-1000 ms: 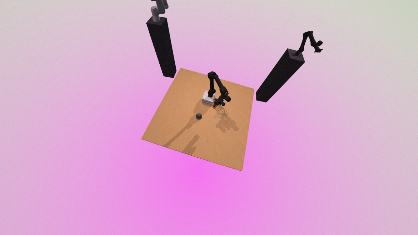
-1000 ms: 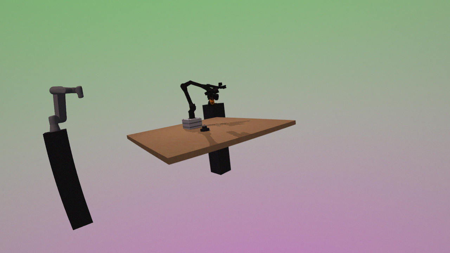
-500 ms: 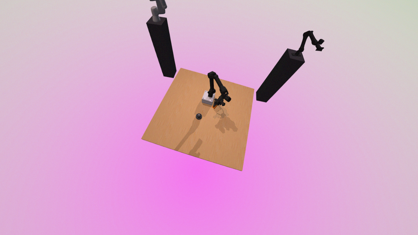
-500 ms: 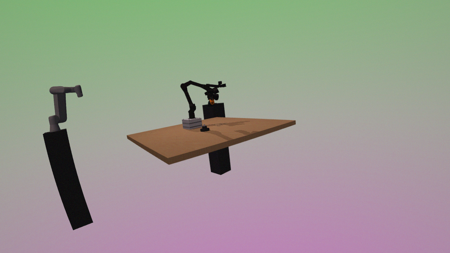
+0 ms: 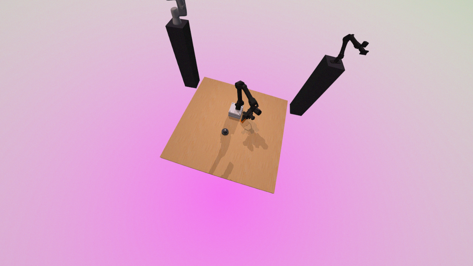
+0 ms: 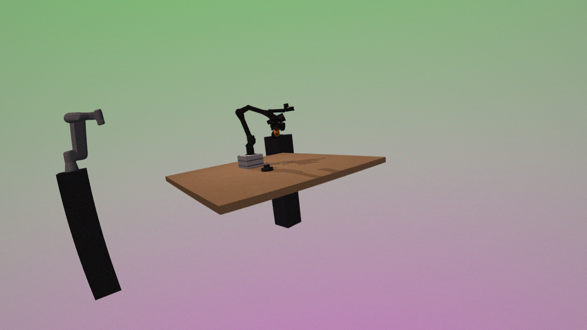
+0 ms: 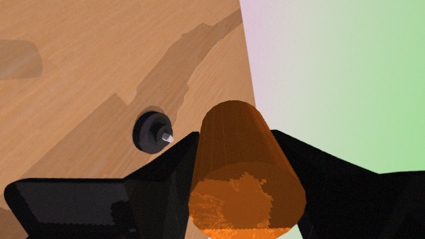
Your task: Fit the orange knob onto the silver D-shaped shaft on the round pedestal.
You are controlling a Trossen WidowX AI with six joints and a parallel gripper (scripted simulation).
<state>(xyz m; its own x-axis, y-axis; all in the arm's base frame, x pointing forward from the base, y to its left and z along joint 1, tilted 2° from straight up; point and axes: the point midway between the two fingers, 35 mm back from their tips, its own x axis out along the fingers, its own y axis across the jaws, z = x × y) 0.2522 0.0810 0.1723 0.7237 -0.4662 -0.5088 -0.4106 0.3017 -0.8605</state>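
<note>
My gripper tip is now 20 mm past the orange knob, 20 mm to the right of it and 20 mm below it. Round my gripper tip: pedestal (40 mm ahead, 170 mm to the right, 220 mm below).
</note>
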